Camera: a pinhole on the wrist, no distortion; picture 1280 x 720 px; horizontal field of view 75.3 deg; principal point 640.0 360.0 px. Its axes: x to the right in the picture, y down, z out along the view. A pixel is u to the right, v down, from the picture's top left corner.
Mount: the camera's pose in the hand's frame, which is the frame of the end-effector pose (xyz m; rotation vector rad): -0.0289 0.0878 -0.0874 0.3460 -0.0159 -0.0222
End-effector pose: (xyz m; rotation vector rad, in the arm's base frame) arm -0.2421 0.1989 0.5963 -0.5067 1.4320 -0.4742
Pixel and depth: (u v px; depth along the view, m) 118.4 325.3 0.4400
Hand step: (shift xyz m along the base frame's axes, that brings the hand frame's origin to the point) 0.2894 0.1418 0.3171
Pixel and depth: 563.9 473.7 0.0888
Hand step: -0.0027 0.0786 -0.0101
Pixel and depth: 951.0 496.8 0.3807
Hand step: 0.3017 -0.0388 -0.0743
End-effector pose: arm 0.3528 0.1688 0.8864 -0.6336 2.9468 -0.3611
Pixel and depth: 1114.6 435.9 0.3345
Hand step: -0.1050 -0.1165 -0.2397
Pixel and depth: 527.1 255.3 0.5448
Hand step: 0.2278 -0.1769 -0.3409
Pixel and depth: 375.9 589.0 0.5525
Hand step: 0.2473 0.0309 -0.4666
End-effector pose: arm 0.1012 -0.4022 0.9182 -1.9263 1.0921 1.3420
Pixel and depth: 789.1 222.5 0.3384
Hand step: -0.0313 0.2039 -0.0991
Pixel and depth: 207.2 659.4 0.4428
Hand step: -0.3134 0.3357 0.1148
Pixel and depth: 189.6 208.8 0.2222
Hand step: -0.0599 0.1442 0.1065
